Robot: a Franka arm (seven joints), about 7 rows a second.
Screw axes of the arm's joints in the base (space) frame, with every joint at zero. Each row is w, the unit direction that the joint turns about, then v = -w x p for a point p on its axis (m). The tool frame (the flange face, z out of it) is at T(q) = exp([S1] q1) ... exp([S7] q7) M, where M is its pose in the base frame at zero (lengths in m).
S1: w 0 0 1 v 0 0 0
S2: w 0 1 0 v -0.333 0 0
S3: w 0 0 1 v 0 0 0
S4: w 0 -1 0 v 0.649 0 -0.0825
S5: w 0 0 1 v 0 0 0
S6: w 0 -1 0 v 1.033 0 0
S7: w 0 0 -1 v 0 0.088 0
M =
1 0 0 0.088
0 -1 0 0
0 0 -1 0.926
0 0 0 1
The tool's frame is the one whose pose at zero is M.
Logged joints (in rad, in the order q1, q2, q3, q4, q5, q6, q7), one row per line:
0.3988, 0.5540, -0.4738, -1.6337, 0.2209, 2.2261, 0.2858
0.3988, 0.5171, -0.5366, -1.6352, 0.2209, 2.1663, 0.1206
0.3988, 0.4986, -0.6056, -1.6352, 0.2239, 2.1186, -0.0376
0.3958, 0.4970, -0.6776, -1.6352, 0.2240, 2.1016, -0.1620
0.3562, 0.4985, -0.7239, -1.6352, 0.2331, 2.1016, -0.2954
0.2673, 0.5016, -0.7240, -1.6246, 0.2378, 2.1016, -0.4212
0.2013, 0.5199, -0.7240, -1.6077, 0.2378, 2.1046, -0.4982
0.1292, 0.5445, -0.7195, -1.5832, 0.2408, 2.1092, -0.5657
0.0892, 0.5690, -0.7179, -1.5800, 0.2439, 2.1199, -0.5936
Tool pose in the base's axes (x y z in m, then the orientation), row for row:
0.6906, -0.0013, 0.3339, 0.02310, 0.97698, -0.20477, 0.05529
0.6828, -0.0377, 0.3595, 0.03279, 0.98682, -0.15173, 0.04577
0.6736, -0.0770, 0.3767, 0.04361, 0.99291, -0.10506, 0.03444
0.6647, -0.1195, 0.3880, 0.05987, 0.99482, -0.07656, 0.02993
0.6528, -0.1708, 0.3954, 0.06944, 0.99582, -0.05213, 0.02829
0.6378, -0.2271, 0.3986, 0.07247, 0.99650, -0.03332, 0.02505
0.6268, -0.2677, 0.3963, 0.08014, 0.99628, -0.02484, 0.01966
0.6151, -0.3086, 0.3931, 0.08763, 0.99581, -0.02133, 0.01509
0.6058, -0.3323, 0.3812, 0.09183, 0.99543, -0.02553, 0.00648
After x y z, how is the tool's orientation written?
As a quaternion, w x y z.
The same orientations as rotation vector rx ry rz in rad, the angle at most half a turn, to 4 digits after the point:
3.0249, -0.6340, 0.1712
3.0371, -0.4670, 0.1409
3.0356, -0.3212, 0.1053
3.0115, -0.2318, 0.0906
2.9973, -0.1569, 0.0851
2.9939, -0.1001, 0.0753
2.9796, -0.0743, 0.0588
2.9651, -0.0635, 0.0449
2.9566, -0.0758, 0.0192

